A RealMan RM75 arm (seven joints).
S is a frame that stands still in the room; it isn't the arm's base.
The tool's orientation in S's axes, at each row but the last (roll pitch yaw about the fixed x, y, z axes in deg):
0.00 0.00 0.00
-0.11 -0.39 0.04
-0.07 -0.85 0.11
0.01 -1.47 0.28
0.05 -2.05 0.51
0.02 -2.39 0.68
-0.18 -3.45 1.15
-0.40 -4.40 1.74
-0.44 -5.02 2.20
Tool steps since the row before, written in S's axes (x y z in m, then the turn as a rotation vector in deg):
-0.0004 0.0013 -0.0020 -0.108 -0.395 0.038
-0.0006 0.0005 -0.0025 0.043 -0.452 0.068
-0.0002 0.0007 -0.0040 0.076 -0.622 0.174
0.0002 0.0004 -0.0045 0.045 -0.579 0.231
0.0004 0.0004 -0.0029 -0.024 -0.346 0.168
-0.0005 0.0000 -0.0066 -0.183 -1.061 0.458
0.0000 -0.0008 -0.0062 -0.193 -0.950 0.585
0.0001 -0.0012 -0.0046 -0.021 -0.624 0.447
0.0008 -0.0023 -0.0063 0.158 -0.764 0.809
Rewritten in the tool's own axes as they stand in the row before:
-0.0004 0.0013 -0.0020 -0.108 -0.395 0.038
-0.0006 0.0005 -0.0025 0.043 -0.452 0.067
-0.0003 0.0007 -0.0040 0.077 -0.622 0.172
0.0001 0.0004 -0.0045 0.048 -0.579 0.230
0.0003 0.0004 -0.0029 -0.021 -0.346 0.169
-0.0008 0.0000 -0.0066 -0.176 -1.059 0.466
-0.0004 -0.0008 -0.0062 -0.176 -0.948 0.594
-0.0003 -0.0012 -0.0046 -0.006 -0.626 0.444
0.0002 -0.0023 -0.0064 0.199 -0.776 0.789

